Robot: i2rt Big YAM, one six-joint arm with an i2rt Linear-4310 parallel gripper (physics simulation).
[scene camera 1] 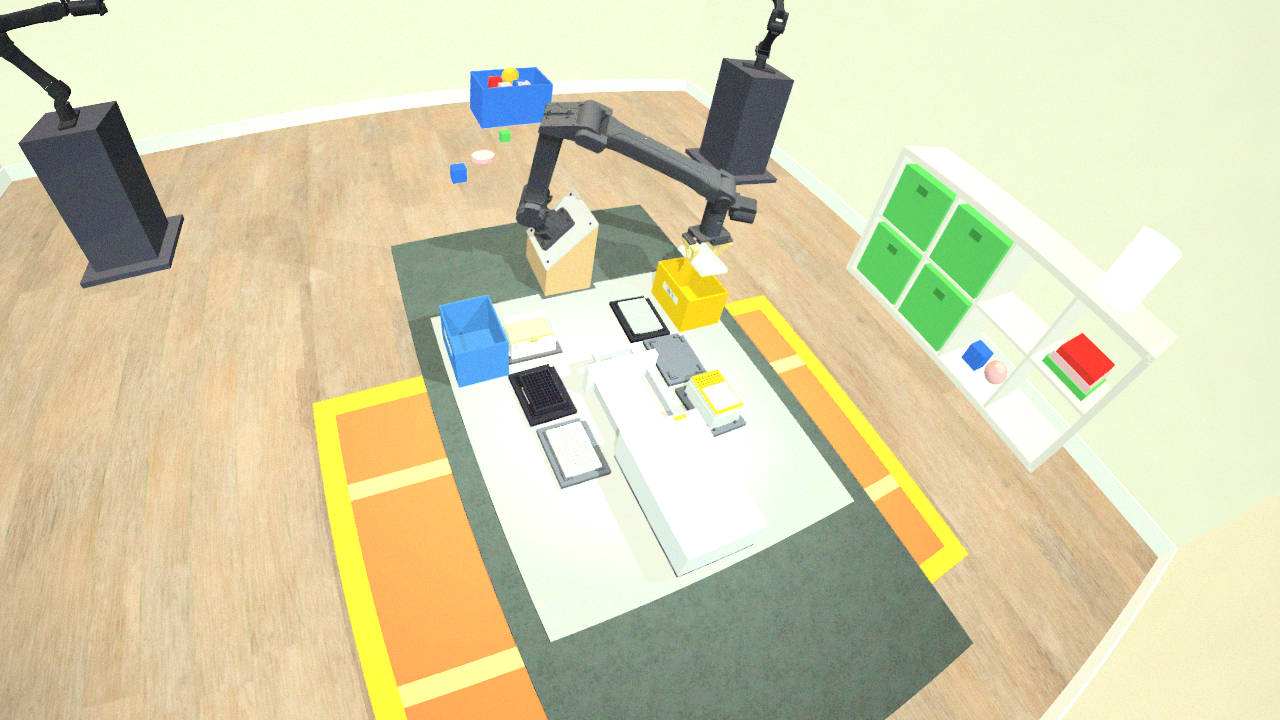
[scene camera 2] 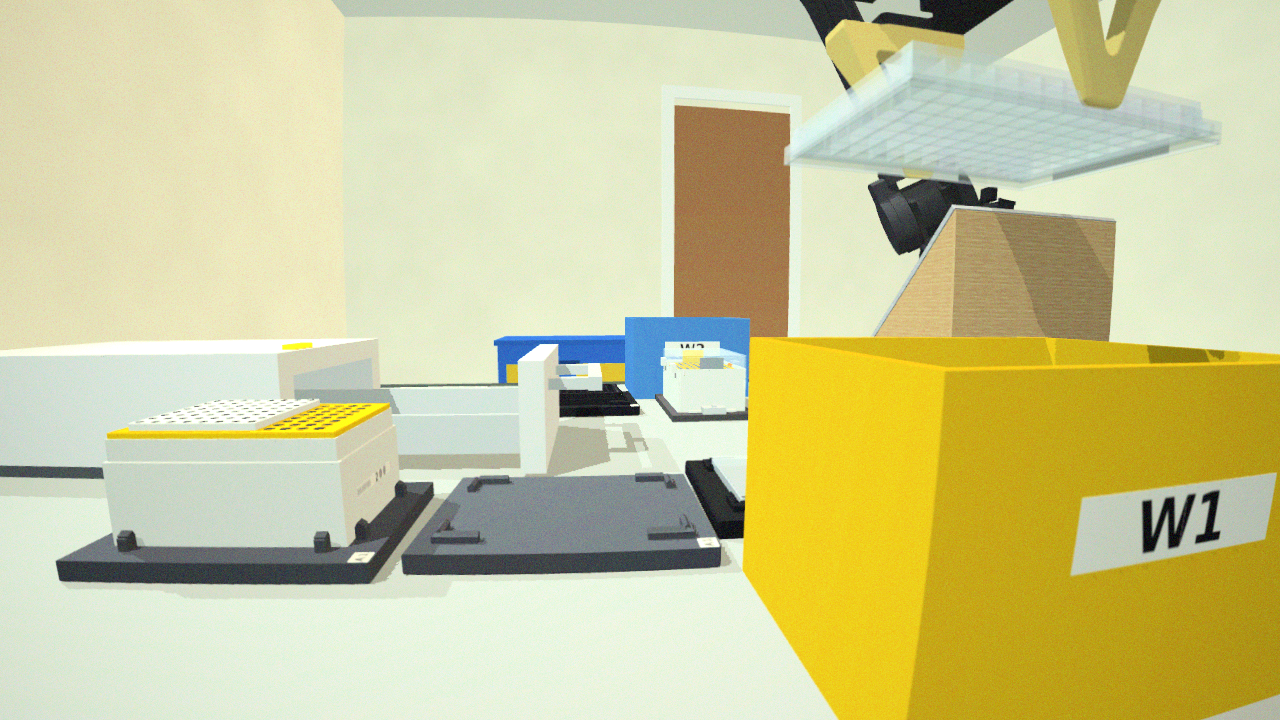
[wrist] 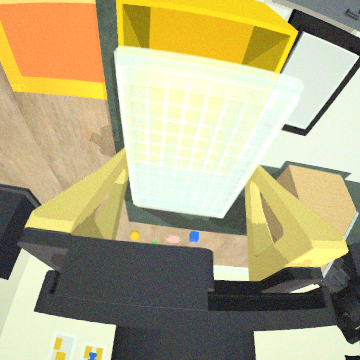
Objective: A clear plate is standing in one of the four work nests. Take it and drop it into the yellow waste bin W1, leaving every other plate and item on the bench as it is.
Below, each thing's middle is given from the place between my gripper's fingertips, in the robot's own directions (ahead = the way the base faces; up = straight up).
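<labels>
A black plate (scene camera 1: 539, 386) is 510 mm to the right of my hand, 170 mm ahead of it and 180 mm below it. The dark grey nest (scene camera 2: 563, 524), measured from my hand too, is 130 mm to the right, 170 mm ahead and 190 mm below. I see a white machine (scene camera 1: 697, 507) as well, and from my hand it is 430 mm ahead, 320 mm to the right and 140 mm below, while the yellow-topped tip box (scene camera 2: 228, 473) is 340 mm ahead of my hand, 120 mm to the right of it and 150 mm below it.
</labels>
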